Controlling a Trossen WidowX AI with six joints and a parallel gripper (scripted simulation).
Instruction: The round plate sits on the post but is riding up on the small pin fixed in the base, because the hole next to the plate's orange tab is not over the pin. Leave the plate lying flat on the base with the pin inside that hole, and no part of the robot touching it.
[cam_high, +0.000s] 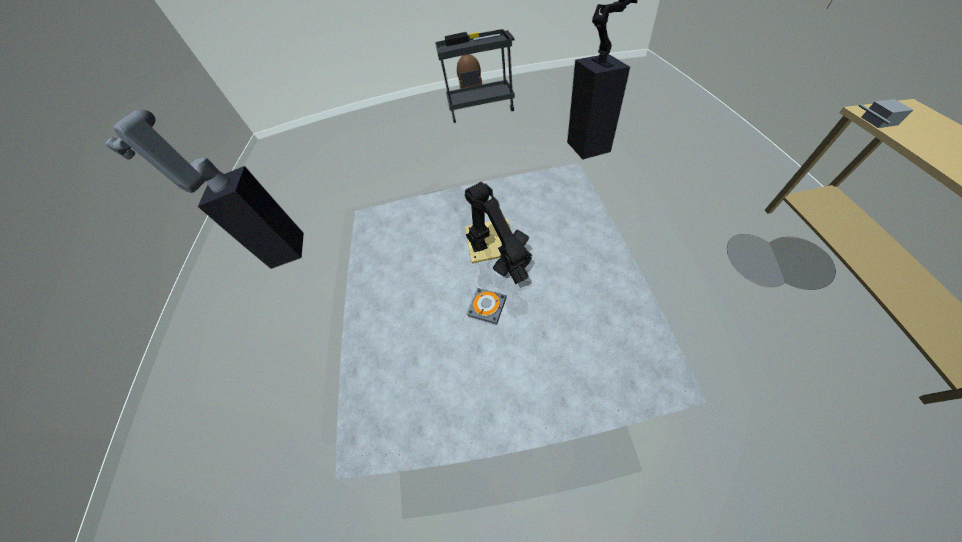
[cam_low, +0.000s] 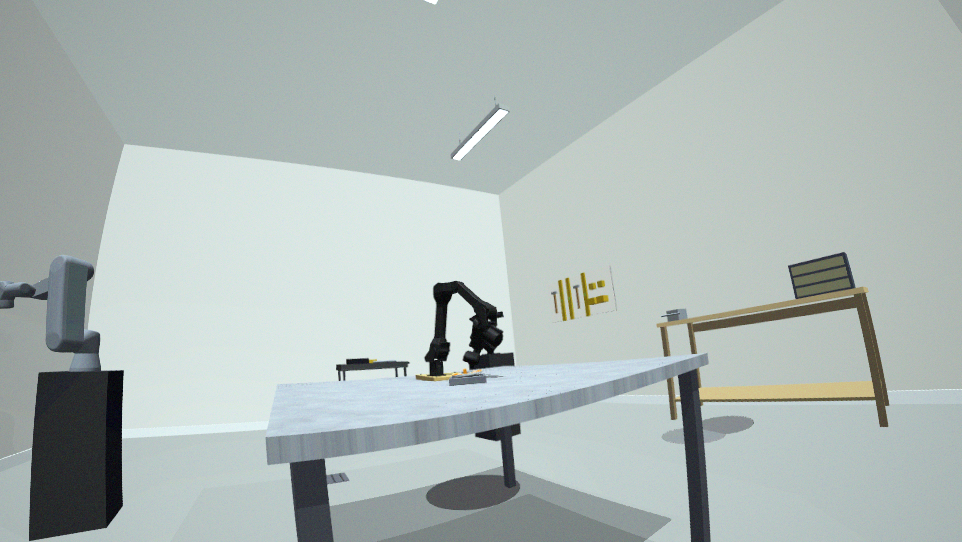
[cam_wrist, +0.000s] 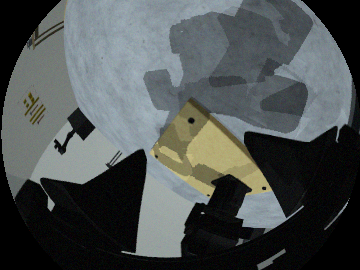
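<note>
The round plate is 200 mm ahead of my gripper tip, 190 mm to the right of it and 30 mm below it. The rest, counted from my gripper tip: base (180 mm to the right, 180 mm ahead, 40 mm below).
</note>
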